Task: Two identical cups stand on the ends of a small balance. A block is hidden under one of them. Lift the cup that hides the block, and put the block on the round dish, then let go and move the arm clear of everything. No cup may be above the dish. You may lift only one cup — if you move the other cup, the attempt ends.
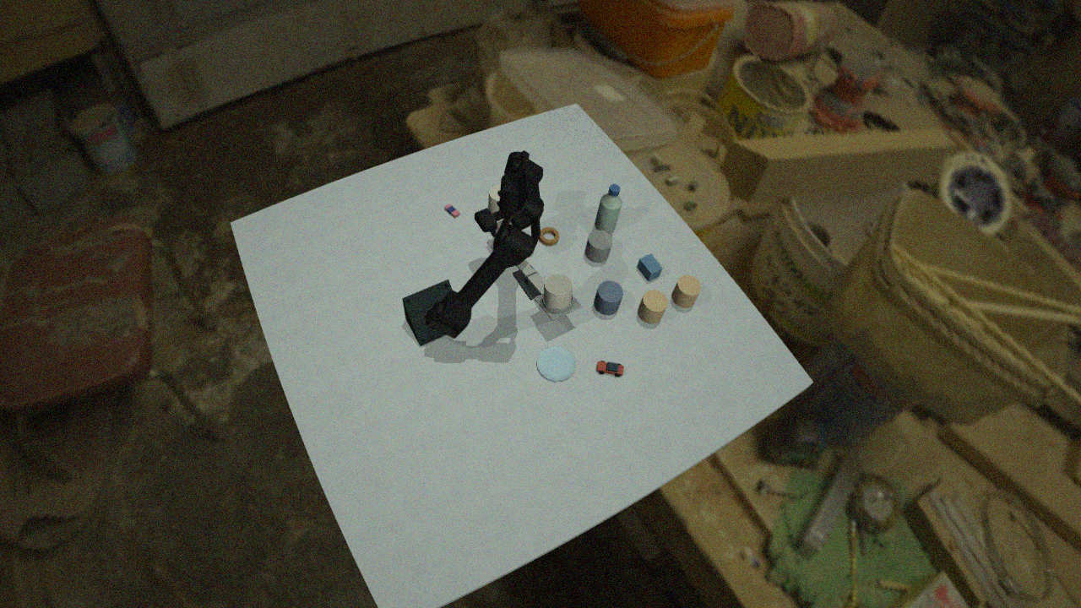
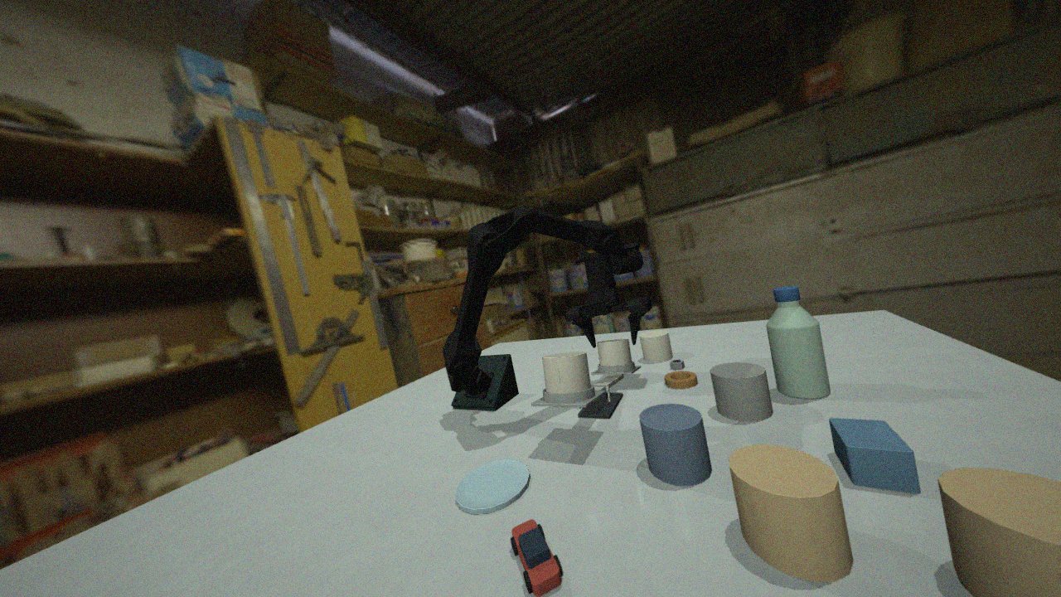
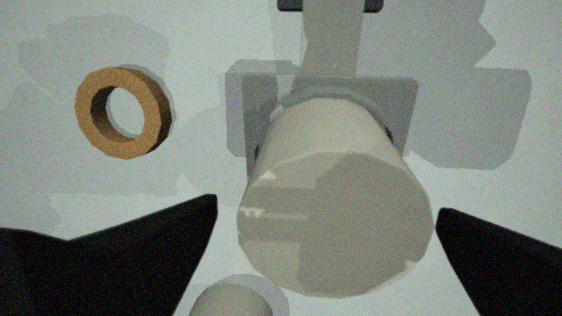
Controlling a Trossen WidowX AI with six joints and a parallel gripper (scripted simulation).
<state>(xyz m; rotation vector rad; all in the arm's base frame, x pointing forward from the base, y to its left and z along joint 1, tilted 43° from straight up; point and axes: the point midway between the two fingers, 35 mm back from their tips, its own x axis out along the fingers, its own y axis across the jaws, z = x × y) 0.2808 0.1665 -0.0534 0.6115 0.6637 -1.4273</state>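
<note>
Right now my gripper tip is 1 cm to the left of the teal block and 4 cm above it. Also, from my gripper tip: grey cylinder 22 cm ahead, 11 cm to the right, 4 cm below; ring 13 cm ahead, 2 cm to the right, 7 cm below; blue cylinder 17 cm ahead, 31 cm to the right, 4 cm below.
</note>
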